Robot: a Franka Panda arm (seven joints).
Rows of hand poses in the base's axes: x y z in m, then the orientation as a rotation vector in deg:
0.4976 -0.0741 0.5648 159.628 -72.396 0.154
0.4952 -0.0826 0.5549 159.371 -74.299 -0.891
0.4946 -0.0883 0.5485 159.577 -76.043 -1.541
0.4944 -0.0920 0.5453 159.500 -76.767 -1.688
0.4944 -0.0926 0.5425 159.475 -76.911 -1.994
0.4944 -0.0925 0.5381 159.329 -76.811 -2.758
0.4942 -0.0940 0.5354 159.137 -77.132 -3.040
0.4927 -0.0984 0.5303 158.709 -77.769 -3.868
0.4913 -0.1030 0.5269 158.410 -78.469 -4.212
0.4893 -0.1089 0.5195 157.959 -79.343 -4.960
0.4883 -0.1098 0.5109 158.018 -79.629 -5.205
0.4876 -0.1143 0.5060 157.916 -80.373 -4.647
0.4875 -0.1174 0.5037 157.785 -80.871 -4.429
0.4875 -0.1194 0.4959 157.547 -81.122 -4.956
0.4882 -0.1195 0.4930 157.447 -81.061 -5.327
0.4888 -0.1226 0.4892 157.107 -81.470 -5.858
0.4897 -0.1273 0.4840 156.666 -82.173 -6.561
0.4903 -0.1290 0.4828 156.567 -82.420 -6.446
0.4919 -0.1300 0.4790 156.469 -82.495 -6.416
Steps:
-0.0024 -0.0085 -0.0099 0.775 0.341 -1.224
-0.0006 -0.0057 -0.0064 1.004 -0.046 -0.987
-0.0002 -0.0037 -0.0032 0.252 -0.030 -0.449
0.0000 -0.0006 -0.0028 0.123 0.158 -0.096
0.0000 0.0001 -0.0044 0.067 0.518 0.006
-0.0002 -0.0015 -0.0027 0.047 0.173 -0.246
-0.0015 -0.0044 -0.0051 0.140 0.514 -0.505
-0.0014 -0.0046 -0.0034 0.126 0.170 -0.499
-0.0020 -0.0059 -0.0074 0.199 0.423 -0.650
-0.0010 -0.0009 -0.0086 0.232 0.052 -0.158
-0.0007 -0.0045 -0.0049 0.023 -0.434 -0.456
-0.0001 -0.0031 -0.0023 0.017 -0.177 -0.324
0.0000 -0.0020 -0.0078 0.075 0.340 -0.220
0.0007 -0.0001 -0.0029 0.017 0.264 0.003
0.0006 -0.0031 -0.0038 0.058 0.349 -0.341
0.0009 -0.0047 -0.0052 0.151 0.420 -0.545
0.0006 -0.0017 -0.0012 -0.022 -0.078 -0.170
0.0016 -0.0010 -0.0038 -0.058 0.008 -0.070

